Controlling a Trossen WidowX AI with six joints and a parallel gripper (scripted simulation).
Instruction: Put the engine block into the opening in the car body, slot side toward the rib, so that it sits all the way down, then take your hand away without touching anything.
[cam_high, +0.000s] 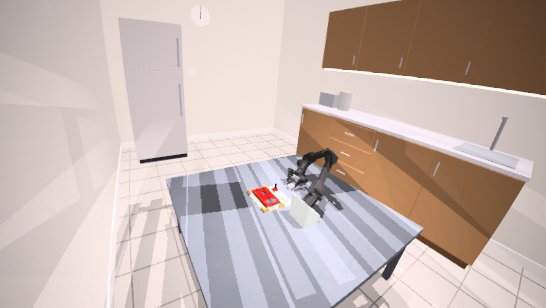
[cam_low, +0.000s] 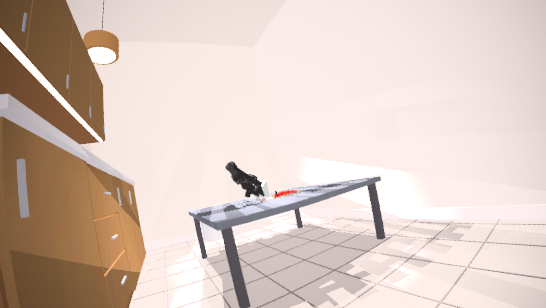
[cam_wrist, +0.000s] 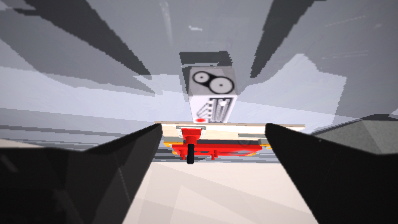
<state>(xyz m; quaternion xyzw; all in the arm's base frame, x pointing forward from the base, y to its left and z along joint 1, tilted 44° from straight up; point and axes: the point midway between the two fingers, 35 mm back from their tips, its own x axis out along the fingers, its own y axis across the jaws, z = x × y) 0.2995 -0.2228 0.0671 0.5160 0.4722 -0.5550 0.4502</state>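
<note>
Now: the engine block 30 mm below my gripper tip and 10 mm to the right of it. Round my gripper tip: black stem (120 mm to the left, 40 mm ahead, 10 mm below).
</note>
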